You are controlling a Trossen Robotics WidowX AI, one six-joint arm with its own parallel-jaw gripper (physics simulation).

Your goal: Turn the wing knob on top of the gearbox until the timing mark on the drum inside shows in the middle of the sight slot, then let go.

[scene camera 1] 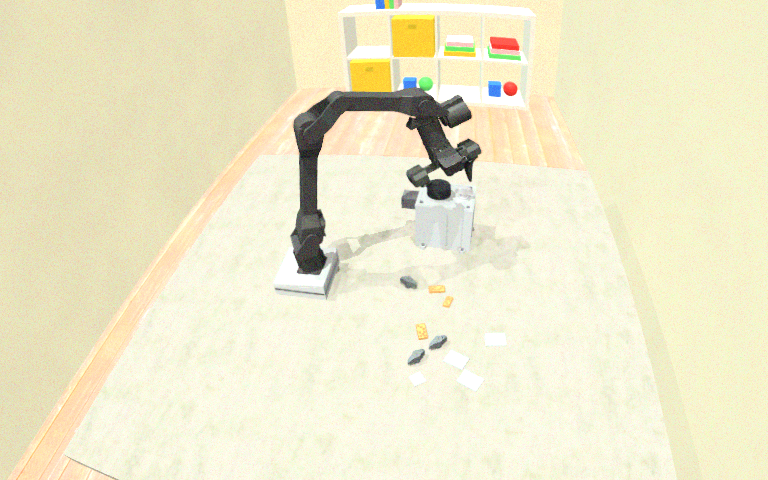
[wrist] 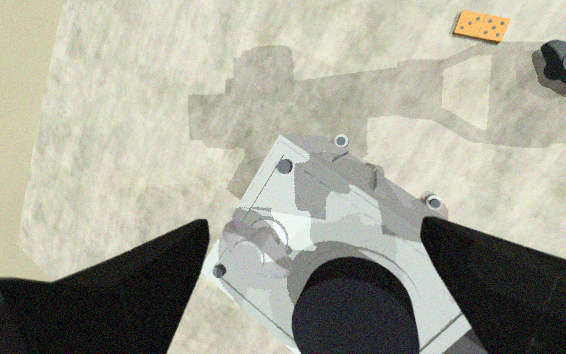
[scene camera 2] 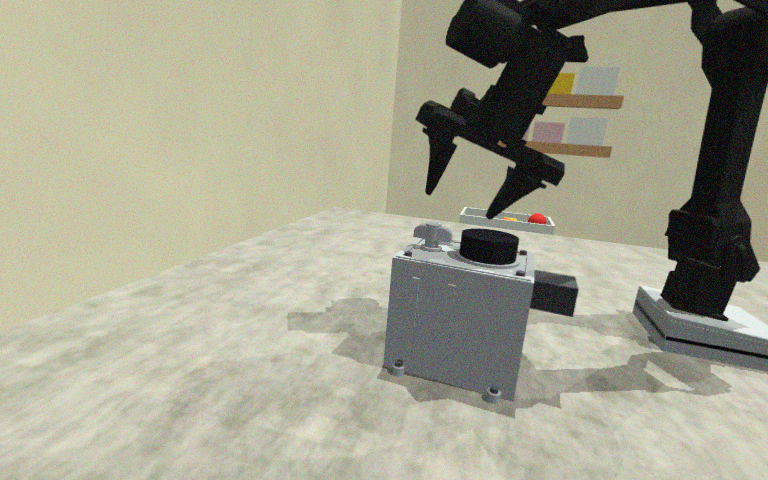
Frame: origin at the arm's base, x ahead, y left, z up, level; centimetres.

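Seen in the pictures: gripper, between the fingertips: (scene camera 1: 455,190) (wrist: 314,228) (scene camera 2: 458,206); arm's base, origin of its link: (scene camera 1: 312,265) (scene camera 2: 691,307).
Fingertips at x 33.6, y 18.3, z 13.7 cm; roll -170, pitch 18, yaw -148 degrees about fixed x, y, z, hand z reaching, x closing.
Note:
Pixels of each thing's top centre, then the offset from my fingertips to it. "*": a spot on its surface instead.
- grey gearbox, centre of its top: (wrist: 350,347) (scene camera 2: 491,229) (scene camera 1: 438,183) dx -4.7, dy +4.6, dz -1.4 cm
- raised black round cap, a spot on its surface: (wrist: 355,315) (scene camera 1: 440,187) * dx -4.1, dy +3.4, dz -2.1 cm
- dark block, a spot on its surface: (scene camera 2: 555,293) * dx -12.3, dy +7.0, dz -6.9 cm
The grey gearbox (scene camera 1: 444,226) (scene camera 2: 458,328) (wrist: 350,225) stands upright on the mat. Its pale grey wing knob (scene camera 2: 432,234) (wrist: 252,247) sits near one top corner, beside a raised black round cap (scene camera 1: 438,189) (scene camera 2: 488,246) (wrist: 355,315). My gripper (scene camera 1: 448,181) (scene camera 2: 459,204) (wrist: 314,228) is open and empty, tilted above the gearbox top. In scene camera 2 one fingertip is above and slightly left of the knob, the other above the cap. In the wrist view the knob lies between the fingers, nearer the left one. The sight slot and timing mark cannot be made out.
A dark block (scene camera 1: 408,199) (scene camera 2: 555,293) juts from the gearbox side. Orange domino-like tiles (scene camera 1: 436,289) (wrist: 481,26), dark stones (scene camera 1: 408,281) and white cards (scene camera 1: 470,379) lie on the mat. A tray (scene camera 2: 468,215) with a red ball stands behind the gearbox in scene camera 2.

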